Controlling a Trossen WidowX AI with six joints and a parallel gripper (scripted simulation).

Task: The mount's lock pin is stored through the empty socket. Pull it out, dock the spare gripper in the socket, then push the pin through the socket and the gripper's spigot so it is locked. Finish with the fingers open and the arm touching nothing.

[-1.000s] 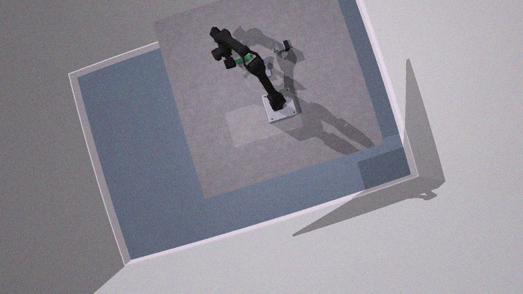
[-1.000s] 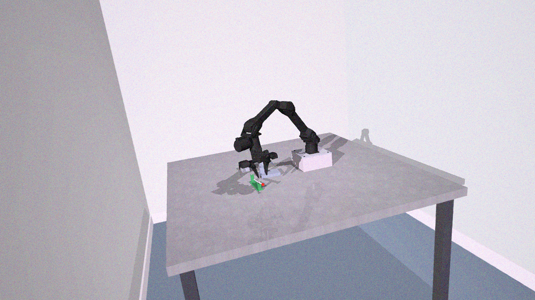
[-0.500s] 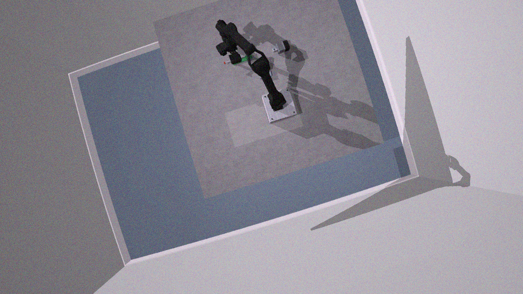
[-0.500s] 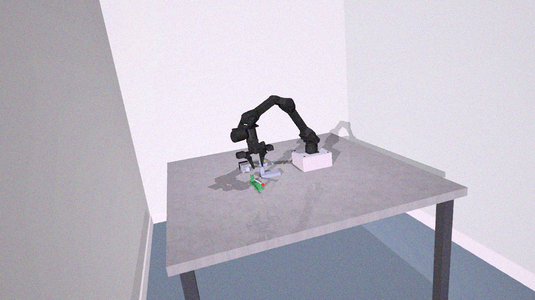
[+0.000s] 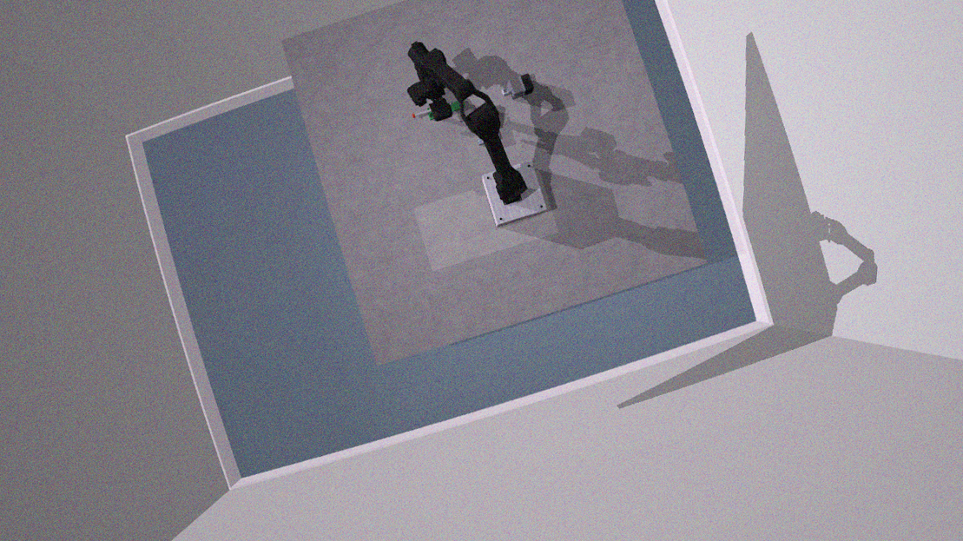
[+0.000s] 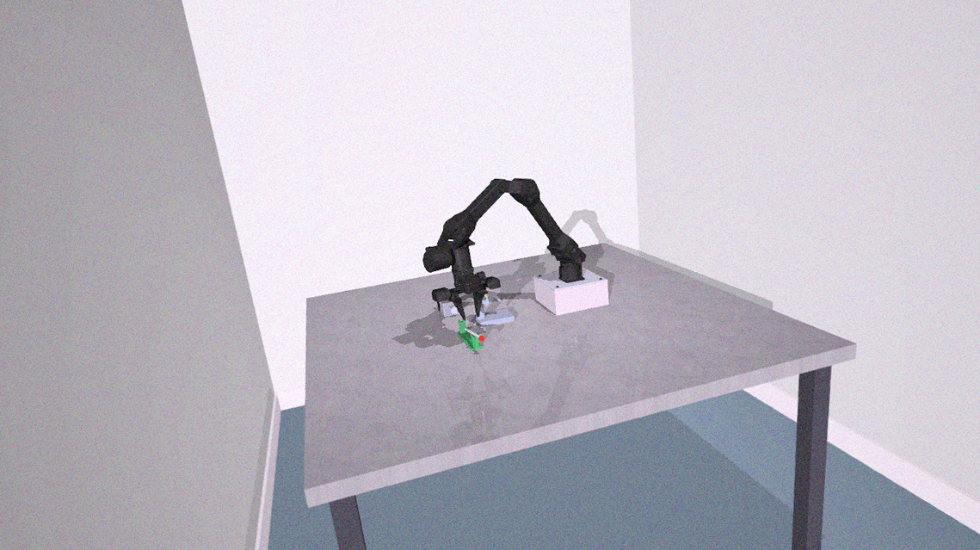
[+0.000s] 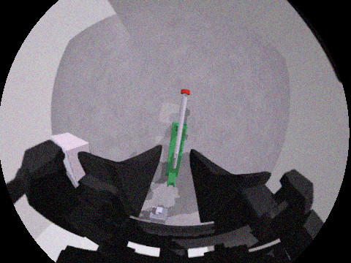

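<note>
The green cradle lies 1 cm ahead of my gripper tip, 4 cm to the right of it and 6 cm below it. Also, from my gripper tip: grey mount (9 cm behind, 16 cm to the right, 3 cm below); spare gripper (31 cm to the right, 6 cm below).
</note>
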